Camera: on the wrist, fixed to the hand. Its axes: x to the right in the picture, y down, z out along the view.
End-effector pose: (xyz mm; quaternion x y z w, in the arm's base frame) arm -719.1 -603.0 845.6 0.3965 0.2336 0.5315 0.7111
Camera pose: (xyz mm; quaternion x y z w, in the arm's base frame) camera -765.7 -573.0 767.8 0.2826 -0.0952 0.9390 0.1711
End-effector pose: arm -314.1 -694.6 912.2 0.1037 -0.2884 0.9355 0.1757
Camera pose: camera -315.2 -615.9 857.9 0.2538 0.3834 -0.7568 0.4647
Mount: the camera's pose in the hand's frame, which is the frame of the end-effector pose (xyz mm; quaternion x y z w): 6.1 -33.0 -89.5 -0.1368 0.1145 0.6806 0.7106
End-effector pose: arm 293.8 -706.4 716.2 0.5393 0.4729 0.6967 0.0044
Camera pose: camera 207.0 -743.6 701.5 -0.6247 0.1258 -0.6245 0.4514
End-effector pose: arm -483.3 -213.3 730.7 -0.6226 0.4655 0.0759 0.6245
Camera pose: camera -501.2 -299.2 768.6 -0.2197 0.8156 0.4713 0.2536
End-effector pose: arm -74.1 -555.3 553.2 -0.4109 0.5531 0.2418 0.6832
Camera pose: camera -96.4 -648.2 552.6 -0.0367 0.7178 0.6654 0.2014
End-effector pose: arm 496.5 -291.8 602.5 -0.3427 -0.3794 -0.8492 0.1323
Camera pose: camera 432.9 -335.0 545.7 -0.4226 0.0950 -0.6045 0.6685
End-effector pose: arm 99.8 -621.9 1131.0 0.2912 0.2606 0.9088 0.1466
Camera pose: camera 44.6 -627.0 1053.1 -0.2602 0.1205 -0.8145 0.5043
